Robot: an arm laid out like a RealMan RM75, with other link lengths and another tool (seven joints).
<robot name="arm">
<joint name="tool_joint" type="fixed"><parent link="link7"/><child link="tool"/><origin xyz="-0.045 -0.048 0.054" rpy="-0.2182 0 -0.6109"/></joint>
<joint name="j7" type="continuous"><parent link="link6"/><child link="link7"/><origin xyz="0 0 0.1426"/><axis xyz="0 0 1"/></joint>
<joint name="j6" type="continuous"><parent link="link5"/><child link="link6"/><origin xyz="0 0 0"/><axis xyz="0 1 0"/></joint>
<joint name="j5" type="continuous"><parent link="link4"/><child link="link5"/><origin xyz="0 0 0.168"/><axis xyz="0 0 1"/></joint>
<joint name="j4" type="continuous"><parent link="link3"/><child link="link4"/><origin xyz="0 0 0"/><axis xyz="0 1 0"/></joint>
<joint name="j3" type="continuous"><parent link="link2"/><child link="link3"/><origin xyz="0 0 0.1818"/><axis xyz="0 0 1"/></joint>
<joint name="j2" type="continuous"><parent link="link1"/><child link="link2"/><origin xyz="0 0 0"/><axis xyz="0 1 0"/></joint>
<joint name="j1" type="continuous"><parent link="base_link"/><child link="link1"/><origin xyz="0 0 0.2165"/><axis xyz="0 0 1"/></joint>
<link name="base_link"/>
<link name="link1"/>
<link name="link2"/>
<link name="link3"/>
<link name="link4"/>
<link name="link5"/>
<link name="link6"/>
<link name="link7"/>
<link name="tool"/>
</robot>
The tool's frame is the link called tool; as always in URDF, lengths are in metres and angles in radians. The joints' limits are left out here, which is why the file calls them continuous.
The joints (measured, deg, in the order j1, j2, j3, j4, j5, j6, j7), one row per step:
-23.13 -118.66 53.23 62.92 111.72 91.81 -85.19
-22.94 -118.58 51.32 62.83 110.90 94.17 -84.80
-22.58 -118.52 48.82 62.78 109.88 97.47 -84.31
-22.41 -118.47 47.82 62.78 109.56 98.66 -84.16
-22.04 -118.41 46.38 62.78 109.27 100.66 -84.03
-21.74 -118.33 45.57 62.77 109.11 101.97 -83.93
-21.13 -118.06 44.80 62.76 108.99 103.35 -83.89
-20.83 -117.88 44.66 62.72 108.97 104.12 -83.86
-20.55 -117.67 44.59 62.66 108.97 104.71 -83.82
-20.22 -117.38 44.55 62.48 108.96 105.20 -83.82
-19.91 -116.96 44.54 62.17 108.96 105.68 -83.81
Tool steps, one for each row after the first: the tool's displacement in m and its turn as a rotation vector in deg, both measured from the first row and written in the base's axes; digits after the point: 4 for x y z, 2 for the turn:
0.0022 -0.0034 0.0035 -0.22 -1.77 -0.28
0.0051 -0.0090 0.0079 -0.59 -4.10 -0.75
0.0056 -0.0110 0.0100 -0.63 -4.89 -0.85
0.0056 -0.0154 0.0125 -0.99 -6.00 -0.88
0.0053 -0.0187 0.0139 -1.33 -6.61 -0.91
0.0028 -0.0232 0.0160 -1.69 -7.04 -0.62
0.0017 -0.0261 0.0163 -2.17 -7.14 -0.60
0.0004 -0.0284 0.0167 -2.55 -7.14 -0.53
-0.0018 -0.0309 0.0172 -2.92 -7.12 -0.27
-0.0044 -0.0334 0.0179 -3.32 -7.04 0.03

